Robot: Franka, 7 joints.
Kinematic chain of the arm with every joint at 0, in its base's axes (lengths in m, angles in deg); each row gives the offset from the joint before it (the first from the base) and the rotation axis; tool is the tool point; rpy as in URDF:
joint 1: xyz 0 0 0.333 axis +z
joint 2: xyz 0 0 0 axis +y
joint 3: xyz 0 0 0.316 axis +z
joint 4: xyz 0.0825 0 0 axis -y
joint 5: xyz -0.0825 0 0.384 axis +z
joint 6: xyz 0 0 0 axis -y
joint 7: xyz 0.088 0 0 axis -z
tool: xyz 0 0 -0.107 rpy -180 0 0
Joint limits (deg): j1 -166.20..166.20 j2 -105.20..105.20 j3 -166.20..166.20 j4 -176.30..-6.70 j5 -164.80..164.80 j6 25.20..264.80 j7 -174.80..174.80
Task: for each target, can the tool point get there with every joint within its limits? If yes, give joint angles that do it. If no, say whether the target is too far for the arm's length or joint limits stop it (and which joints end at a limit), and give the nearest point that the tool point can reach.
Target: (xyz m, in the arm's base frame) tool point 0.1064 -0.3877 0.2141
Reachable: yes | joints -57.29 19.32 -33.77 -139.53 -106.36 208.72 -0.54
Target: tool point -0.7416 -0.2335 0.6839
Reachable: yes | joints 0.80 -73.99 -56.36 -27.75 -62.10 134.10 -132.72
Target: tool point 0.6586 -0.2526 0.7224
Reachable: yes | joints -8.69 40.25 -9.00 -42.97 -116.75 82.15 70.00
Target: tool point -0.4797 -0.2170 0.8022
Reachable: yes | joints 139.86 40.90 90.63 -74.46 86.62 69.88 -6.95
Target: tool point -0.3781 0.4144 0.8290
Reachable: yes | joints -119.71 10.68 -114.85 -88.01 18.28 157.85 -84.86
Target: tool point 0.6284 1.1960 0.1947
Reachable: no: too far | nearest point 0.3970 0.7555 0.2456 | short by 0.500 m
